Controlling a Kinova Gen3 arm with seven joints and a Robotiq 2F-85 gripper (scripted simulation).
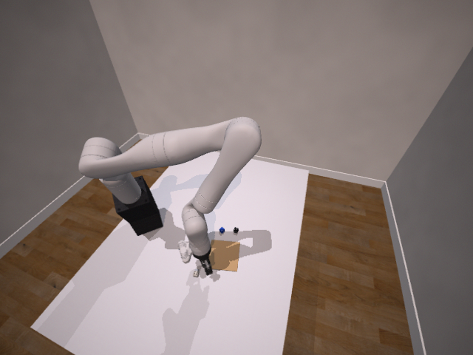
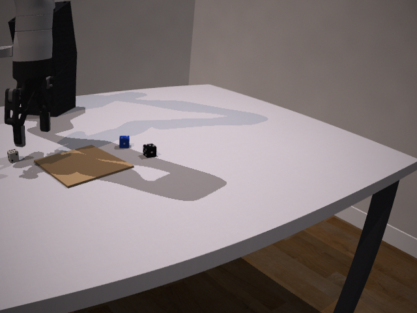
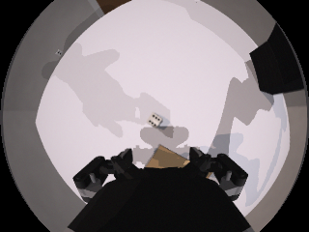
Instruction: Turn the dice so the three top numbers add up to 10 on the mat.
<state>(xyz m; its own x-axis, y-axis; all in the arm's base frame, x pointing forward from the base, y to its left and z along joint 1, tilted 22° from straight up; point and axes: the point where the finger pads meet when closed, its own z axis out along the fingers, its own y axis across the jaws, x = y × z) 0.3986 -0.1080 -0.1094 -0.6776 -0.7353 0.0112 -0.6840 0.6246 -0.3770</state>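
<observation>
My hand is 20 cm to the right of the blue die and 4 cm above it. From my hand the other things lie so: white die (4 cm to the right, 4 cm below, 3 cm behind); tan mat (8 cm to the left, 5 cm below, 5 cm ahead); black die (22 cm to the left, 6 cm ahead, 4 cm below).
</observation>
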